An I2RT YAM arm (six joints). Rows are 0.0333 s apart.
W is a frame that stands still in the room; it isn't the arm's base.
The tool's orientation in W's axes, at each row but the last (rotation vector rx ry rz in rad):
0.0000, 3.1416, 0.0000
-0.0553, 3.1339, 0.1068
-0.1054, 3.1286, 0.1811
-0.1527, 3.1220, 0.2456
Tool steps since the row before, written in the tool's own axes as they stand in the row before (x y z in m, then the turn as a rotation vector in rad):
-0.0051, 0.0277, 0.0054, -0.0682, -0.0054, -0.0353
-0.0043, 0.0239, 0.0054, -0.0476, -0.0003, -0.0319
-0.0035, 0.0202, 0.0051, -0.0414, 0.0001, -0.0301
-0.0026, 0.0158, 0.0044, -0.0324, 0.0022, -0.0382
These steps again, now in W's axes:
0.0051, 0.0277, -0.0054, 0.0682, -0.0054, 0.0353
0.0035, 0.0243, -0.0037, 0.0474, -0.0008, 0.0321
0.0021, 0.0208, -0.0027, 0.0412, -0.0006, 0.0303
0.0010, 0.0165, -0.0019, 0.0321, -0.0007, 0.0385

